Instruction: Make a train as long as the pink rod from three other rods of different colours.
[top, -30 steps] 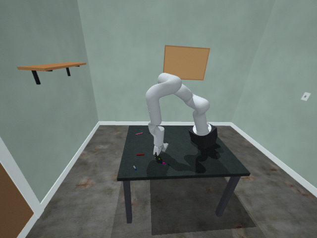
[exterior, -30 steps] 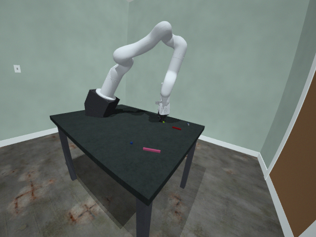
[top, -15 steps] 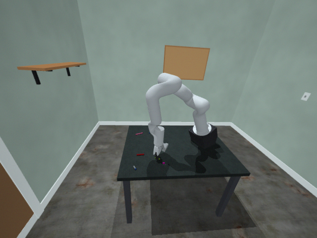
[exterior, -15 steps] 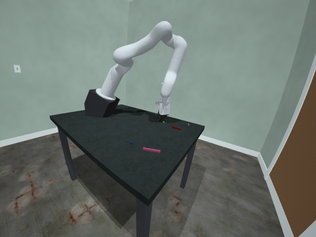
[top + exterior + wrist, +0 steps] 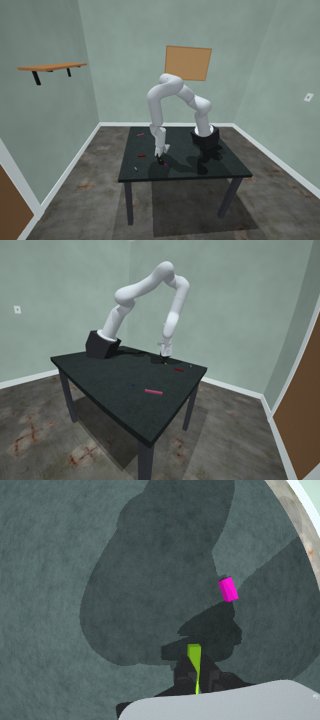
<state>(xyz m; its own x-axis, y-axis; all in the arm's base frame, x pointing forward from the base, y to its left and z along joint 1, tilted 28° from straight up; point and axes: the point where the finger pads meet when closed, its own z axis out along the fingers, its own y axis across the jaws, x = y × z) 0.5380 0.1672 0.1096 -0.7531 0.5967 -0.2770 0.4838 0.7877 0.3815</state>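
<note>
The grey rod is 220 mm ahead of my hand, 80 mm to the left of it and 20 mm below it. The rest, counted from my hand: red rod: 160 mm ahead, 70 mm to the right, 20 mm below; lime rod: 20 mm below; short magenta rod: 50 mm behind, 70 mm to the left, 20 mm below.
</note>
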